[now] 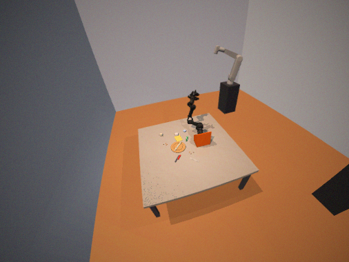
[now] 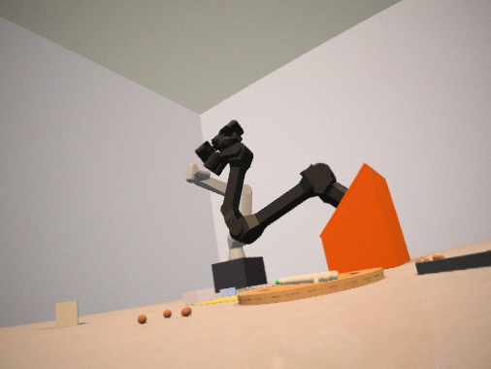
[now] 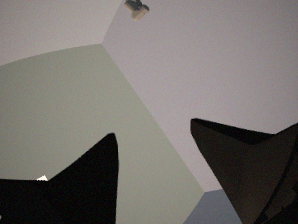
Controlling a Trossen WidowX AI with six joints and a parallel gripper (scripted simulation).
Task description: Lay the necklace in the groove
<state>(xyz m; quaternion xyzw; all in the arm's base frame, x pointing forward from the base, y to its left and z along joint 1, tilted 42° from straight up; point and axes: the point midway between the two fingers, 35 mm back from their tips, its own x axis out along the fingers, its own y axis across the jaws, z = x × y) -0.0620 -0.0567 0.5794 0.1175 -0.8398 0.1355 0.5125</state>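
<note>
Right now the round wooden bead board is 56 cm below my gripper tip, 43 cm ahead of it and 42 cm to the left of it. The rest, counted from my gripper tip: tan cube 59 cm ahead, 55 cm below, 9 cm to the left; then yellow flat piece 57 cm below, 37 cm ahead, 25 cm to the left; then red-handled tool 60 cm to the left, 56 cm below, 49 cm ahead.
</note>
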